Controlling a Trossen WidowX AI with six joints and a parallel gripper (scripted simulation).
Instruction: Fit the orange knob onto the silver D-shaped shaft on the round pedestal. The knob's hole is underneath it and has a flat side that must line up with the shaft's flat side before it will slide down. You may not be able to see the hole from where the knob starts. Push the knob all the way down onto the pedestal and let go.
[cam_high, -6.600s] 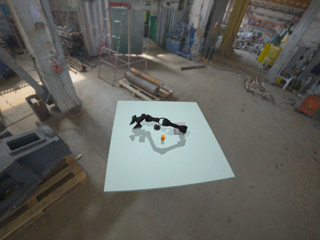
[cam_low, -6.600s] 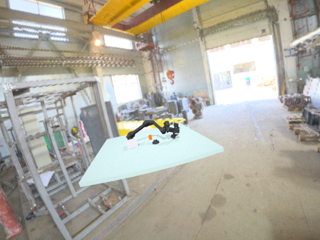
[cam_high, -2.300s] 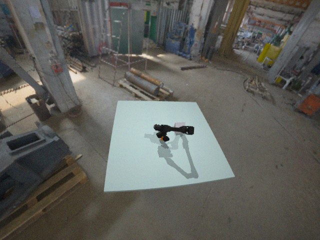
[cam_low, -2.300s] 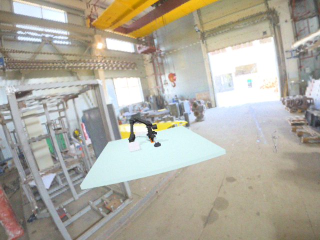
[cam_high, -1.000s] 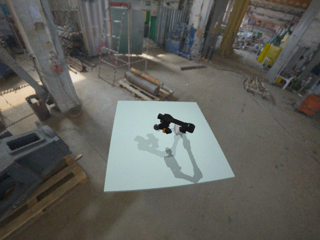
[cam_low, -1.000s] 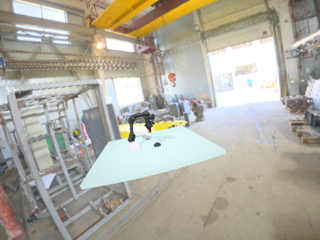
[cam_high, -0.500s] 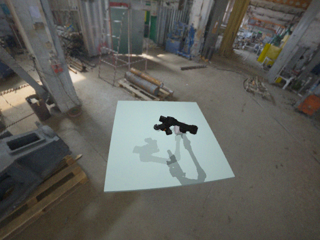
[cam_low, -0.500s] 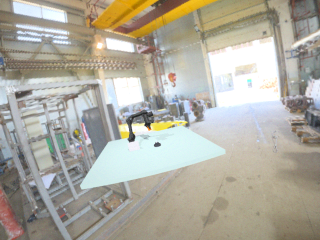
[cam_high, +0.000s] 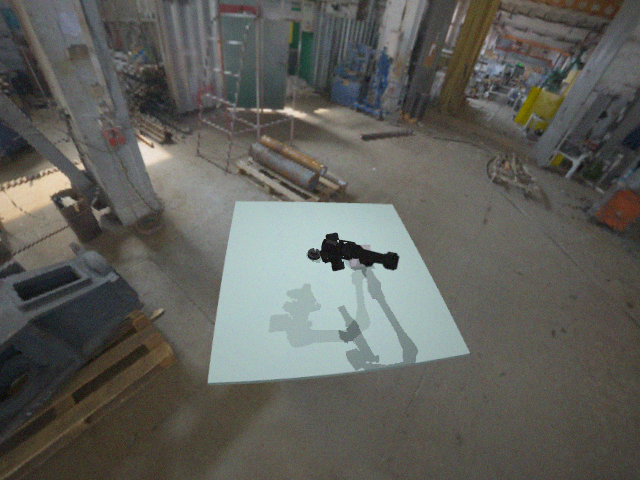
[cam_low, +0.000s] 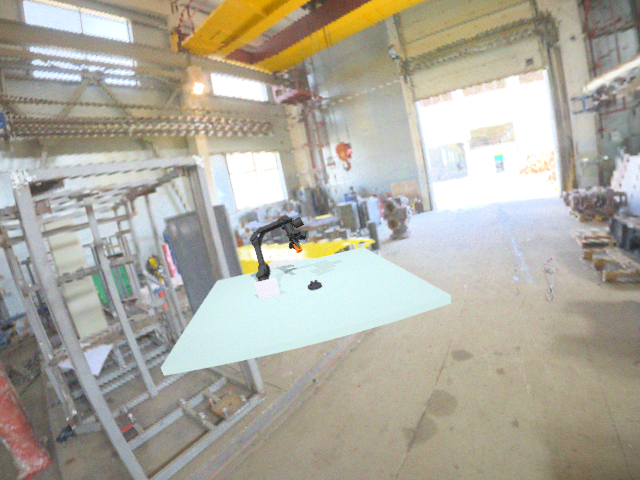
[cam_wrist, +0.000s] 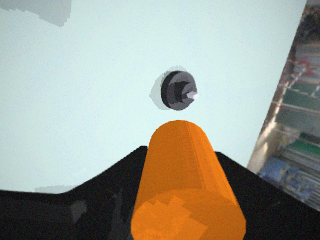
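Right now my gripper tip is 2 cm to the right of the orange knob and 3 cm below it. From my gripper tip the other things lie so: dark round pedestal (1 cm ahead, 18 cm to the right, 18 cm below).
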